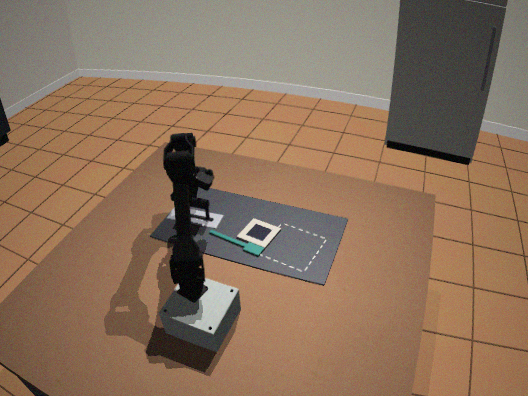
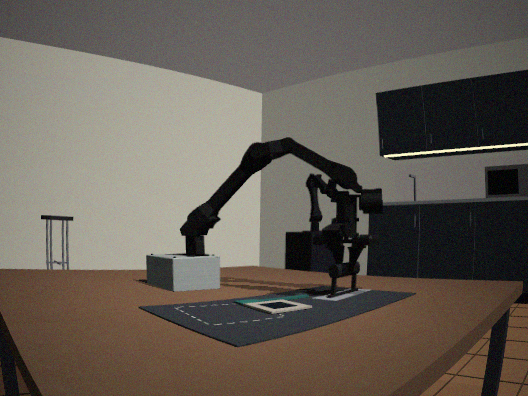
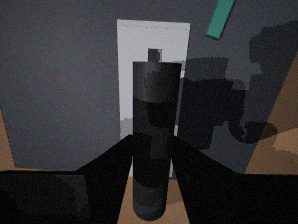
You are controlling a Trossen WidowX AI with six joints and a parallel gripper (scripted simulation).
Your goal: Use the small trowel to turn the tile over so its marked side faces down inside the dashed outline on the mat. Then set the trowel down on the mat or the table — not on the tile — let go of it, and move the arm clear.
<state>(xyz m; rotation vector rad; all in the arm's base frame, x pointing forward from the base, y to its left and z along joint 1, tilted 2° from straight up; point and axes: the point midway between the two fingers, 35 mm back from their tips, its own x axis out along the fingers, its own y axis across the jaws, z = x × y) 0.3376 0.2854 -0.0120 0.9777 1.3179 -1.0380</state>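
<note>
Right now the dark mat is 5 cm ahead of my gripper tip, 21 cm to the right of it and 8 cm below it. Round my gripper tip: teal trowel (3 cm behind, 23 cm to the right, 6 cm below); then tan square tile (5 cm ahead, 25 cm to the right, 6 cm below).
</note>
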